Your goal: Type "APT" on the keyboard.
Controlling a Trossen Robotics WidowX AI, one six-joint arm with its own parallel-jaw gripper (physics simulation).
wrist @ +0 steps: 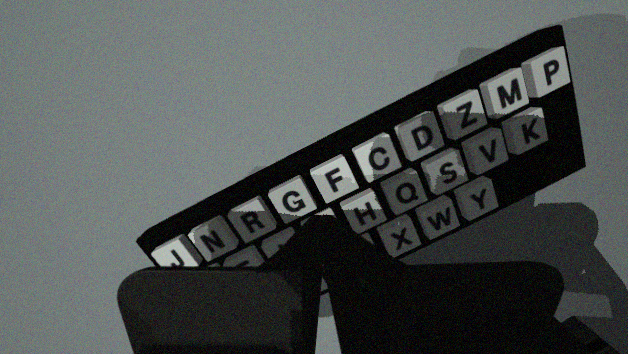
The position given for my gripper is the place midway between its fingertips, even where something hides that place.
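A key [252, 219] is visible, together with my gripper [321, 225].
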